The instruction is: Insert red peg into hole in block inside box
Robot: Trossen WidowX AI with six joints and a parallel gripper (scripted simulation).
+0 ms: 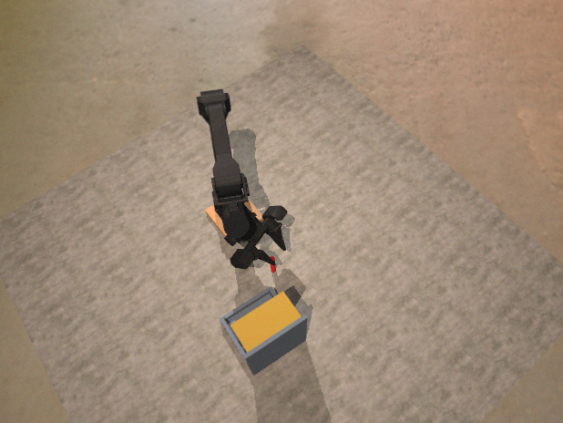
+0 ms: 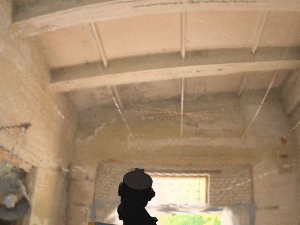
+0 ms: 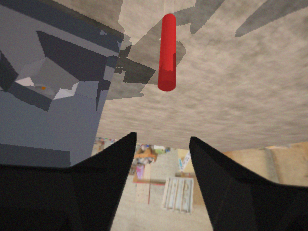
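My gripper tip is 8 cm above the red peg, 2 cm past it and 1 cm to the left of it. Round my gripper tip: orange roof: 14 cm to the right, 14 cm ahead, 9 cm above.
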